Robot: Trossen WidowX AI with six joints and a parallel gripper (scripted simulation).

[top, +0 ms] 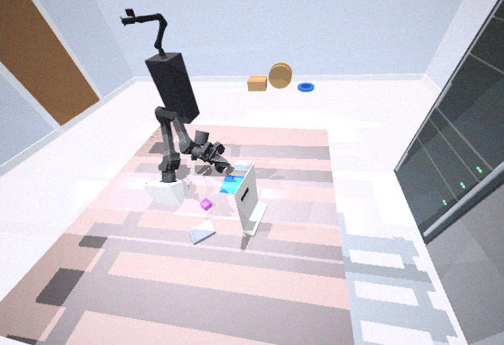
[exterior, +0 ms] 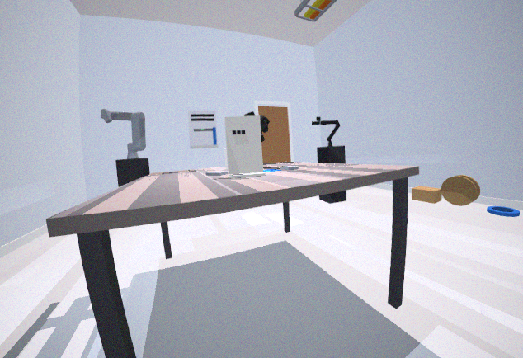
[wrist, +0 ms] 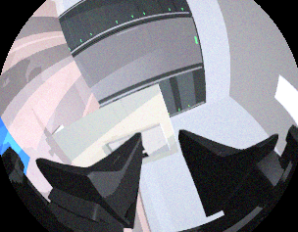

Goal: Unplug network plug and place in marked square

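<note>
My gripper tip is 90 mm short of the light-grey plug, 80 mm to the left of it and 50 mm above it. From my gripper tip the other things lie so: blue marked square (260 mm below, 80 mm to the left, 60 mm behind); white upright panel (130 mm below, 110 mm ahead, 90 mm to the right).
</note>
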